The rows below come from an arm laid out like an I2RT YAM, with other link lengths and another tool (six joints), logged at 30 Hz.
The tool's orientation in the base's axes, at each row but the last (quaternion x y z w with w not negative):
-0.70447, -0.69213, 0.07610, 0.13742
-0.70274, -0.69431, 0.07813, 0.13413
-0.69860, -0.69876, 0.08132, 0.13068
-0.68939, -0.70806, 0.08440, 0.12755
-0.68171, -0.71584, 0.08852, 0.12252
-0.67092, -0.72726, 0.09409, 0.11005
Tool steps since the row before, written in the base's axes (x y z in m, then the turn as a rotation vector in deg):
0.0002, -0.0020, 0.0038, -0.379, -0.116, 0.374
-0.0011, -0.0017, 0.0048, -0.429, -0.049, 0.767
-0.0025, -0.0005, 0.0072, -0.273, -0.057, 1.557
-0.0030, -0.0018, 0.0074, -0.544, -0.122, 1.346
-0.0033, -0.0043, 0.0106, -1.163, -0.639, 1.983
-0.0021, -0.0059, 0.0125, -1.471, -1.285, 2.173
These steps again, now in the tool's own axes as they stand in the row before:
-0.0017, -0.0009, -0.0038, -0.096, -0.473, -0.253
-0.0014, -0.0025, -0.0044, 0.000, -0.637, -0.607
0.0000, -0.0045, -0.0062, 0.048, -0.723, -1.406
-0.0013, -0.0051, -0.0063, -0.026, -0.921, -1.128
-0.0036, -0.0065, -0.0093, -0.482, -1.727, -1.574
-0.0053, -0.0060, -0.0114, -1.096, -2.129, -1.675

